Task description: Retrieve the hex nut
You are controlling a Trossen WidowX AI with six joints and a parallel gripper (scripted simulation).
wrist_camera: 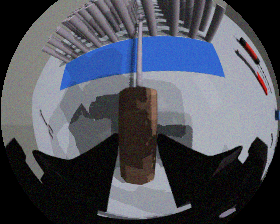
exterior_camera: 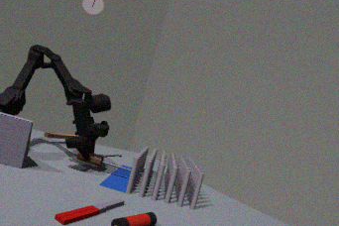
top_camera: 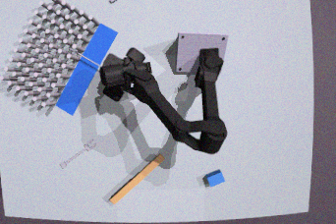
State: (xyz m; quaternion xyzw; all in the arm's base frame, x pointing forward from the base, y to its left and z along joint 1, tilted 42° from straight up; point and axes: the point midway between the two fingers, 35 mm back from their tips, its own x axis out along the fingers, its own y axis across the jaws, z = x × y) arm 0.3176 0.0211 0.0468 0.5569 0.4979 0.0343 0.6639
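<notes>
Right now the blue taped strip is 130 mm ahead of my gripper tip, 40 mm to the right of it and 40 mm below it. From my gripper tip the other things lie so: wrench 190 mm ahead, 290 mm to the left, 30 mm below; then hex nut 240 mm ahead, 160 mm to the right, 30 mm below; then brown-handled hook tool 90 mm ahead, 60 mm to the right.
</notes>
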